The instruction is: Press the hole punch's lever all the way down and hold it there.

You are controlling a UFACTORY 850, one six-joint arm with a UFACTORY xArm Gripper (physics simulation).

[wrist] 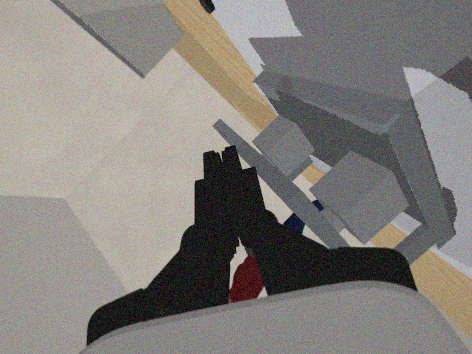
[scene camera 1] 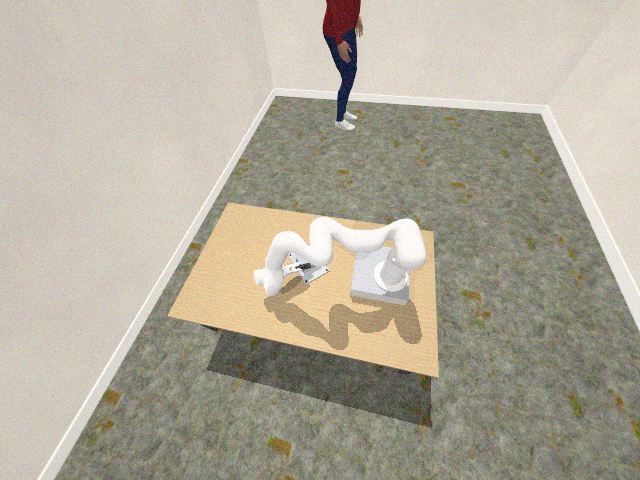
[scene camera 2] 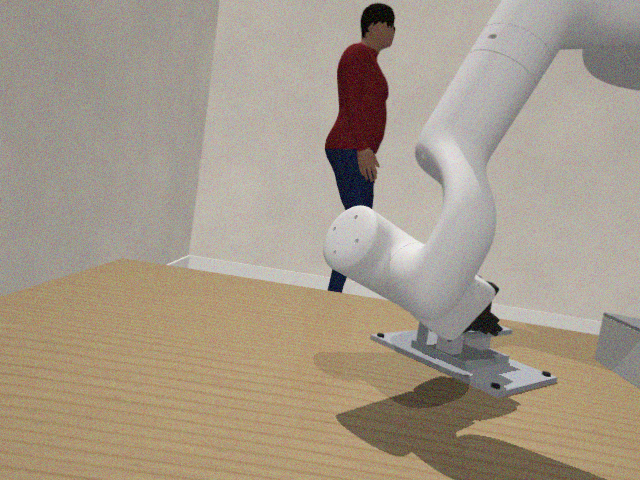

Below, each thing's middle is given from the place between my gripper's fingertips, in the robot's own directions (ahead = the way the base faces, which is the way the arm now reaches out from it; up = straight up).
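I find the light base plate (scene camera 2: 500, 380) 7 cm below my hand, 5 cm to the right of it and 2 cm ahead of it. The hole punch lever (wrist: 326, 225) is 2 cm below my hand, and it too is 5 cm to the right of the hand and 2 cm ahead of it.
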